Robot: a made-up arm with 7 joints. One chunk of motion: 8 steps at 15 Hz.
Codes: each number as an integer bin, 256 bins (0 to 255) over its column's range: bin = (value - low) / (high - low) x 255, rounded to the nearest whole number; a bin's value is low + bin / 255 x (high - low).
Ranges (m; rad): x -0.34..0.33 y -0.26..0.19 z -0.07..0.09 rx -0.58..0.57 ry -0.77..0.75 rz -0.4..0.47
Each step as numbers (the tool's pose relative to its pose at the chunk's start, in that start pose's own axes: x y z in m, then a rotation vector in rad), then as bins.
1 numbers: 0.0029 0.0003 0.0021 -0.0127 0.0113 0.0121
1 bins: 131 148 115 126 131 121
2 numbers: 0.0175 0.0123 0.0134 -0.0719 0.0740 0.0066
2 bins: 136 154 133 113 142 119
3 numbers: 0.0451 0.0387 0.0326 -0.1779 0.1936 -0.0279
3 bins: 147 169 164 89 162 109
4 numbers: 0.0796 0.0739 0.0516 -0.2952 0.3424 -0.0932
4 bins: 160 189 194 63 187 90
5 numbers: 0.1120 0.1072 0.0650 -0.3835 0.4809 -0.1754
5 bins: 172 208 215 44 210 66
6 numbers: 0.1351 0.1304 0.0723 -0.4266 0.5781 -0.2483
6 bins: 181 221 227 34 226 44
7 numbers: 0.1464 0.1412 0.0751 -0.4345 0.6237 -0.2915
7 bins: 185 227 231 32 234 32
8 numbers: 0.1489 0.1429 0.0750 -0.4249 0.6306 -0.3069
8 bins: 186 228 231 34 235 27
